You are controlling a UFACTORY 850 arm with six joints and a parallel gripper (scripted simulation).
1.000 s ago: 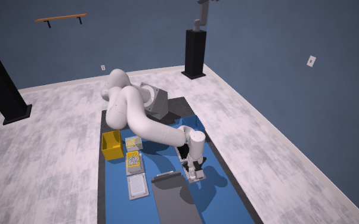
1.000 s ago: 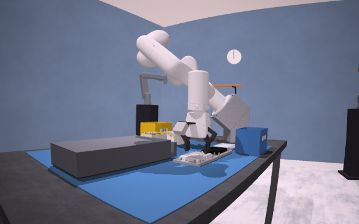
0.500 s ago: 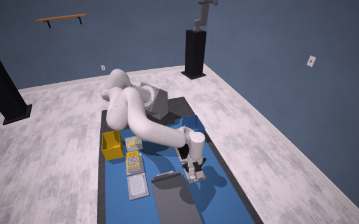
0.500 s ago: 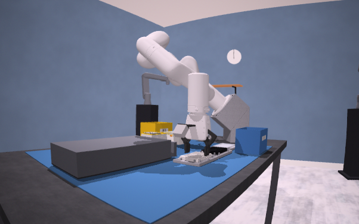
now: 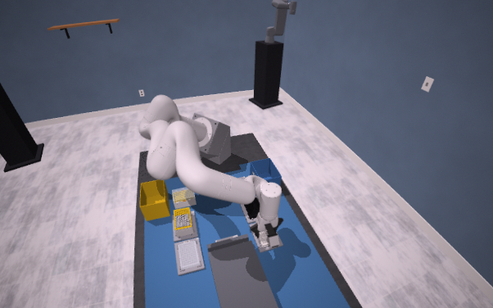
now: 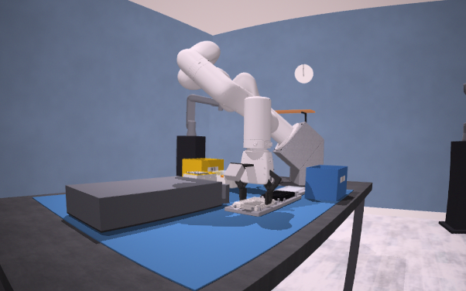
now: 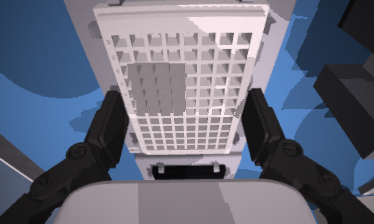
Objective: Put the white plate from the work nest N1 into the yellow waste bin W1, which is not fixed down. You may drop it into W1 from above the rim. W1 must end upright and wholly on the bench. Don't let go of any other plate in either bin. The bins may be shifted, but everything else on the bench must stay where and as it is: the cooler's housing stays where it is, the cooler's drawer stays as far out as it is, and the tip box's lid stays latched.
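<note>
Right now my hand is 1 cm above the white plate. Also, from my hand: grey work nest (3 cm below); then blue bin (31 cm behind, 21 cm to the left, 1 cm above); then black plate (17 cm behind, 4 cm to the left, 1 cm below).
</note>
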